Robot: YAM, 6 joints.
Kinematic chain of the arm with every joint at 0, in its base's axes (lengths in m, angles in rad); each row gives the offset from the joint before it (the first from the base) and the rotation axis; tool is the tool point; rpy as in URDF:
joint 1: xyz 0 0 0.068 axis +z
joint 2: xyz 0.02 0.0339 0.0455 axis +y
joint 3: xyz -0.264 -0.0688 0 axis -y
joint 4: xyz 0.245 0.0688 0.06 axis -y
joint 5: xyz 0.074 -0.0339 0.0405 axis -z
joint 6: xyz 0.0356 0 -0.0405 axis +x
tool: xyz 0 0 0 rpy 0 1.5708 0
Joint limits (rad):
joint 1: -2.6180..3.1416
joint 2: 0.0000..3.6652
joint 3: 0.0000..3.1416
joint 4: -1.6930..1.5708
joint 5: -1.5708..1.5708
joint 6: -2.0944..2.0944
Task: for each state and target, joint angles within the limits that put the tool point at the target. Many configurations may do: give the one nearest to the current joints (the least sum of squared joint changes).
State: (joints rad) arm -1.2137 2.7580 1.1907 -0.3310 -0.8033 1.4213
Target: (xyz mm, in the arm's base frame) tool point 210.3 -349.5 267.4
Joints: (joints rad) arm -1.0964 1.8264 1.4458 -0.3737 -0.8798 1.4213
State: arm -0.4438 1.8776 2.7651 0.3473 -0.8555 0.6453
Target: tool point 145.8 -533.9 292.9
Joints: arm -1.3541 2.3446 2.1032 0.1464 -0.8879 0.6453
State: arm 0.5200 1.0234 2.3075 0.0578 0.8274 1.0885
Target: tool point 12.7 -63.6 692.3
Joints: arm 1.2784 1.1159 2.3737 0.0899 1.0287 1.0885
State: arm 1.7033 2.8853 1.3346 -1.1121 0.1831 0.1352
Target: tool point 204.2 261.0 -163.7
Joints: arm 0.9345 3.0150 1.6784 -0.8868 0.2600 0.1352
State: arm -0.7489 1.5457 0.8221 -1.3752 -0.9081 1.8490
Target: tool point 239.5 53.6 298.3
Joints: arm 0.0968 1.4213 1.2444 -1.2737 -1.0124 1.8490
